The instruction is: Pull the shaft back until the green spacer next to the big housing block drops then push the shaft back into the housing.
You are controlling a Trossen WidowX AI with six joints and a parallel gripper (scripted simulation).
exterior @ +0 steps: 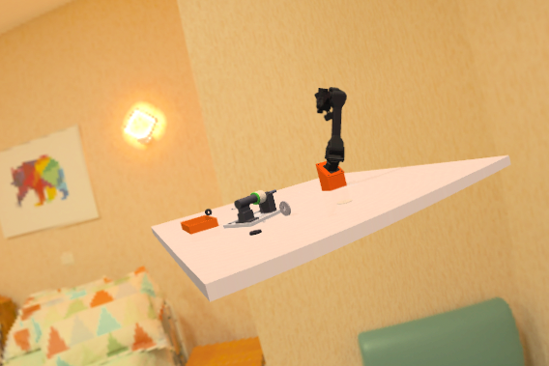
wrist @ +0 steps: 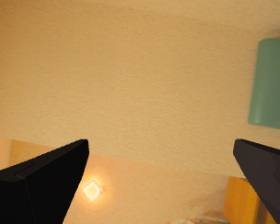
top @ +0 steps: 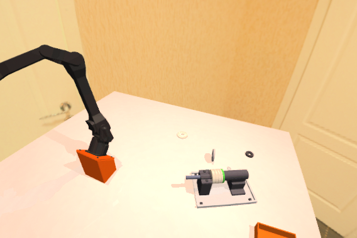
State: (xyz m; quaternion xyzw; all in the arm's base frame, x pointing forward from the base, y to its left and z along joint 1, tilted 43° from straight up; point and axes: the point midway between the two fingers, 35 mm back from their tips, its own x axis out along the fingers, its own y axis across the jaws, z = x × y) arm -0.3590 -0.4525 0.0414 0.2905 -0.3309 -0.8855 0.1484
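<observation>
Right now the grey shaft is 810 mm ahead of my gripper tip, 390 mm to the left of it and 390 mm below it. Round my gripper tip: grey washer (810 mm ahead, 550 mm to the left, 440 mm below); orange tray (1040 mm ahead, 460 mm below, 190 mm to the left); green spacer (850 mm ahead, 400 mm to the left, 390 mm below).
</observation>
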